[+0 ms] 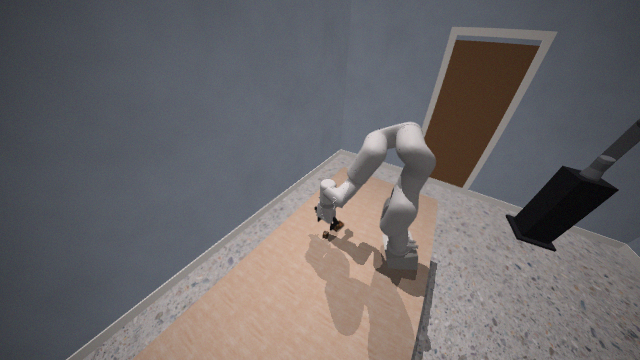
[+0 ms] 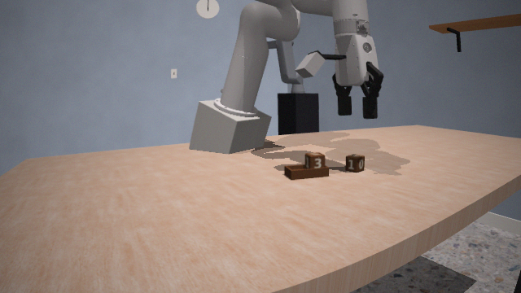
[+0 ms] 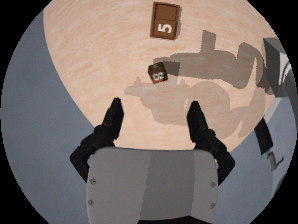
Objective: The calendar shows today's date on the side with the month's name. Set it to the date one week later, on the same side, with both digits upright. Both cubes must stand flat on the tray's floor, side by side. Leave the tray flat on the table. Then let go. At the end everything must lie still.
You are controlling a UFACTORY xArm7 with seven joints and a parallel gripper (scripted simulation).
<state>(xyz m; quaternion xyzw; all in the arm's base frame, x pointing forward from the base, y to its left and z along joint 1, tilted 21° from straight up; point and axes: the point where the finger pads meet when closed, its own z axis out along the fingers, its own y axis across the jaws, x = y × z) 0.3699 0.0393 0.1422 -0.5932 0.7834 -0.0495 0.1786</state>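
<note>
The cube lies 100 mm below my hand. Round my hand: brown wooden tray 40 mm behind, 100 mm to the right, 110 mm below.
</note>
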